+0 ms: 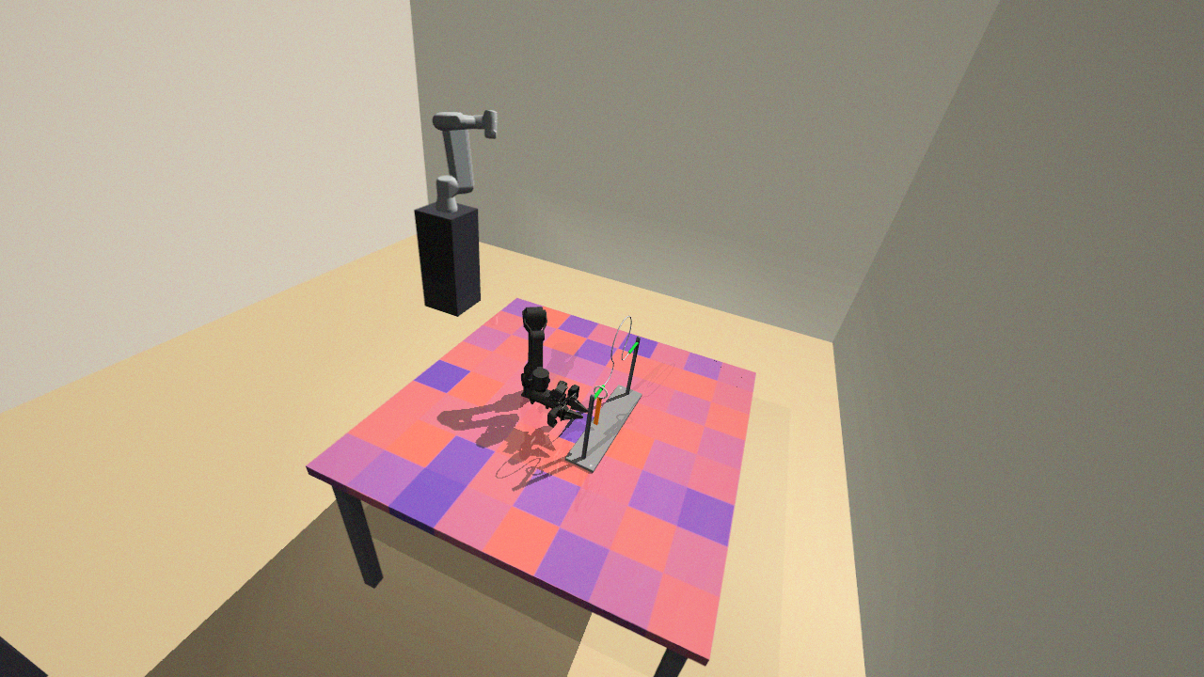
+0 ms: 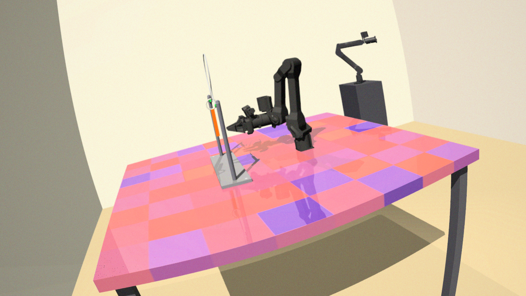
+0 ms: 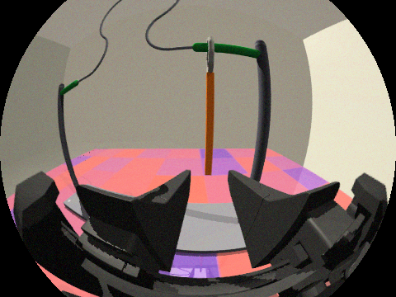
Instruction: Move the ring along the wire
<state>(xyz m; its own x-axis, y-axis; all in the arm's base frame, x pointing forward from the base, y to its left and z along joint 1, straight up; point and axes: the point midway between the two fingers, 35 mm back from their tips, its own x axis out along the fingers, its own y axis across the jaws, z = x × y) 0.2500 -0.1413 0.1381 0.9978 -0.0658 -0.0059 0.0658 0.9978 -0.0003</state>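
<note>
The ring with orange handle lies 40 mm ahead of my gripper tip and 80 mm above it.
</note>
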